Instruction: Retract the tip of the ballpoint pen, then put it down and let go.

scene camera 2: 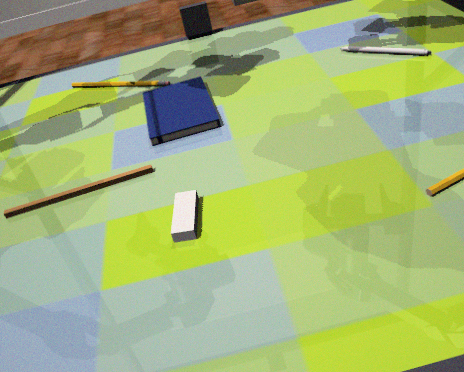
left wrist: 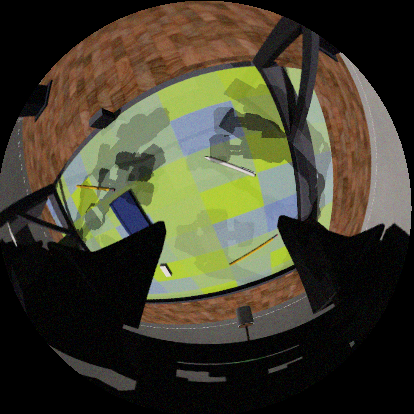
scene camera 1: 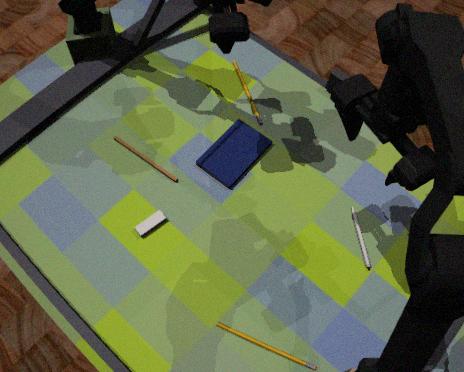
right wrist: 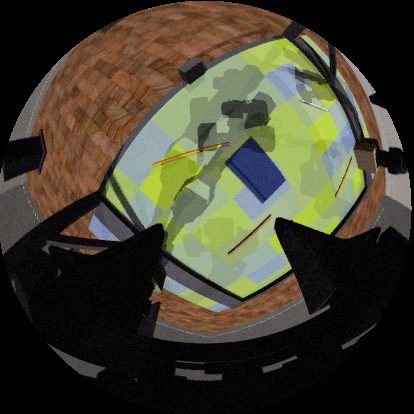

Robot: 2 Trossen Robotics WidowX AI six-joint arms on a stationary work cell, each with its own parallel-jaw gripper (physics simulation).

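Frame: origin at the left arm's base, x ahead, y left, z up, level; centimetres.
Where they show: left gripper, between the fingertips: (left wrist: 223, 224) (scene camera 1: 369, 161); right gripper, between the fingertips: (right wrist: 220, 226); left arm's base, origin of its link: (right wrist: 377, 156); right arm's base, origin of its link: (scene camera 1: 87, 23).
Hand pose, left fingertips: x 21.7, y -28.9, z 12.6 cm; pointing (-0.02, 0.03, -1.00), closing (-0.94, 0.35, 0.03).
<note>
Each offset is from my left fingertips to the top centre of the thing.
The ballpoint pen @[dz -22.1, dx -5.4, dy +0.0 cm] (scene camera 1: 361, 239) (scene camera 2: 387, 50) (left wrist: 231, 166) (right wrist: 314, 105) is slim and pale grey-white. It lies flat on the checkered table top, at the right of scene camera 1, with its thin pointed end toward the top of that picture. Whether the tip is out is too small to tell. My left gripper (scene camera 1: 372, 160) (left wrist: 223, 224) is open and empty, raised above the table, up from the pen in scene camera 1. My right gripper (right wrist: 220, 226) is open and empty, high at the top of scene camera 1, far from the pen; one of its fingers shows there.
A dark blue book @[dz -21.9, dx +25.4, dy +1.5 cm] (scene camera 1: 234, 154) (scene camera 2: 182, 110) lies mid-table, with a yellow pencil @[dz -22.4, dx +33.8, dy -13.1 cm] (scene camera 1: 246, 90) (scene camera 2: 112, 84) near it. A brown stick @[dz -22.4, dx +38.8, dy +14.4 cm] (scene camera 1: 146, 159) (scene camera 2: 80, 191), a white eraser @[dz -21.9, dx +27.4, dy +24.2 cm] (scene camera 1: 150, 223) (scene camera 2: 185, 213) and another yellow pencil @[dz -22.4, dx -3.9, dy +28.0 cm] (scene camera 1: 265, 345) (left wrist: 253, 250) lie apart. Dark frame bars border the table.
</note>
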